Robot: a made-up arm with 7 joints. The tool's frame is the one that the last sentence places.
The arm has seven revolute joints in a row. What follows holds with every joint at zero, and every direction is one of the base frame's. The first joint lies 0.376 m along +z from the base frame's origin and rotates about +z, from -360 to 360 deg. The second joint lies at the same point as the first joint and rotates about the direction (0, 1, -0.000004), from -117.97 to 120 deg. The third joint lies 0.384 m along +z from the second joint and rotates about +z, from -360 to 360 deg. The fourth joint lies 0.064 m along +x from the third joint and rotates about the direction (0, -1, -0.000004), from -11 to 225 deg. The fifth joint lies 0.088 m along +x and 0.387 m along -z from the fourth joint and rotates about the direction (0, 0.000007, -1), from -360 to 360 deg. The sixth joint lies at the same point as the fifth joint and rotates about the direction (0, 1, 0.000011), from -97 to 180 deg. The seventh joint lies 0.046 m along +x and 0.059 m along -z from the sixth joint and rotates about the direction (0, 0.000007, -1), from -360 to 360 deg. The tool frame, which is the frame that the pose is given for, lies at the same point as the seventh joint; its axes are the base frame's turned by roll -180, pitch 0 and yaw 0 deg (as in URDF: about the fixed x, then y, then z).
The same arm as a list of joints. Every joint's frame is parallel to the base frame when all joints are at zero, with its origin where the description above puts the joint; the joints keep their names.
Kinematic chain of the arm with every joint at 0, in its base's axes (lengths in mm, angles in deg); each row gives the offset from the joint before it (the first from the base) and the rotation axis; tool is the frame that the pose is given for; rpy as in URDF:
joint 1: xyz 0 0 376 axis +z
joint 2: xyz 0 0 0 axis +y
joint 3: xyz 0 0 384 axis +z
joint 4: xyz 64 0 0 axis -y
joint 5: xyz 88 0 -387 axis -z
joint 6: xyz 0 0 0 axis +y
joint 7: xyz 46 0 -59 axis -z
tool: xyz 0 0 0 rpy 180 0 0
Joint limits (deg, base to tool): -360..360 -117.97..120 -360..360 -11..225 -360..360 -97..180 -360..360

